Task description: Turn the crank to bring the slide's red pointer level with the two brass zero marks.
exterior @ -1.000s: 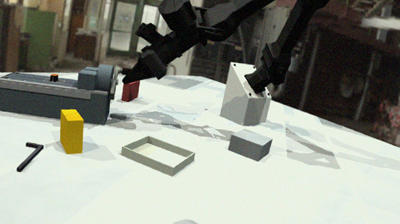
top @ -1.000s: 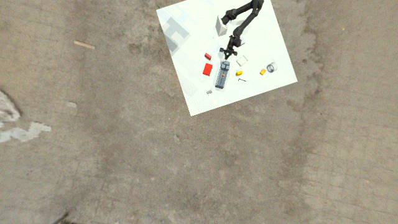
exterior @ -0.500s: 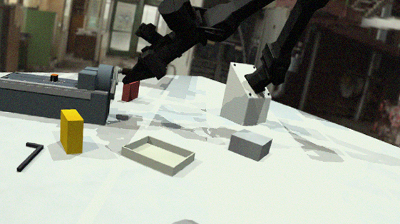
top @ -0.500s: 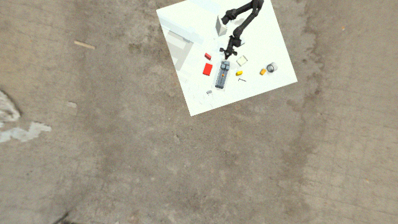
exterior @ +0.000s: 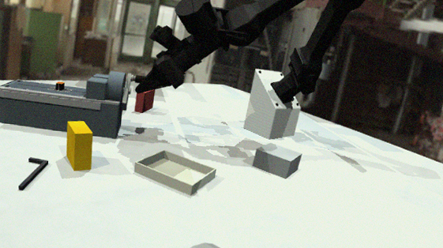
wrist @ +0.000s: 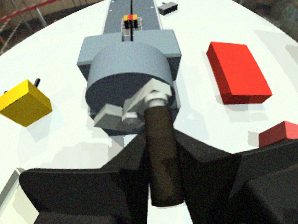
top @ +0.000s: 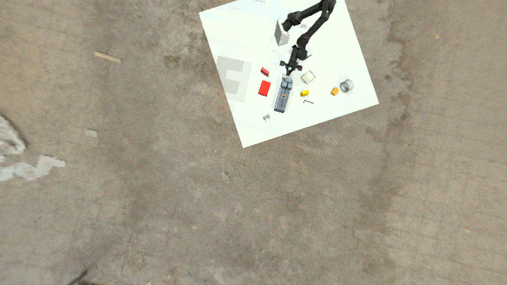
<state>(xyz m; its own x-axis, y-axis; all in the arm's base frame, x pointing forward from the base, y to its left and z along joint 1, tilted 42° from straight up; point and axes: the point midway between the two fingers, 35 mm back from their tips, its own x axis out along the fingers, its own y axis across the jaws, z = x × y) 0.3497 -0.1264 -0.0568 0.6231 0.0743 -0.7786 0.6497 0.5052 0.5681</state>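
The dark crank handle lies 3 cm above my gripper tip, 1 cm to the left of it and 1 cm behind it. Round my gripper tip: flat red block (20 cm to the right, 7 cm below, 2 cm behind); then red pointer (14 cm ahead, 10 cm to the right, 1 cm below); then yellow block (18 cm ahead, 10 cm to the left, 6 cm below).
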